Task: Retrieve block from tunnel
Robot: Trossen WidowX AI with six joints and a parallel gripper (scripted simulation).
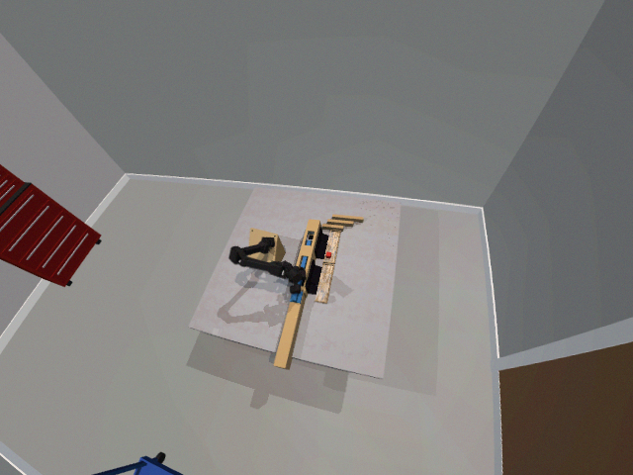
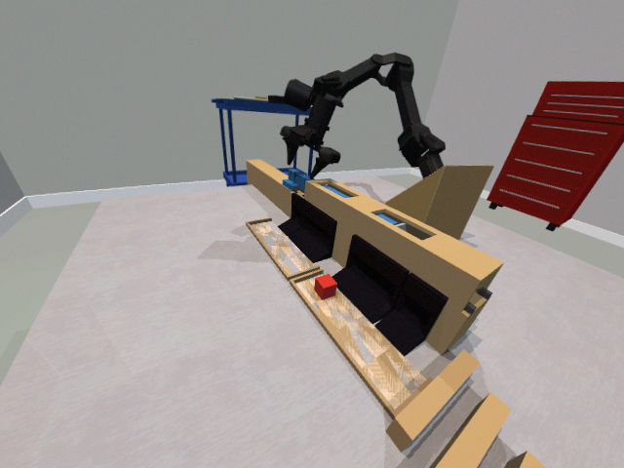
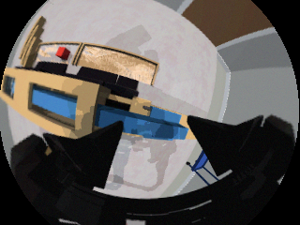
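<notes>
My gripper tip is 10 mm short of the tan covered tunnel, 60 mm to the right of it and 90 mm above it.
</notes>
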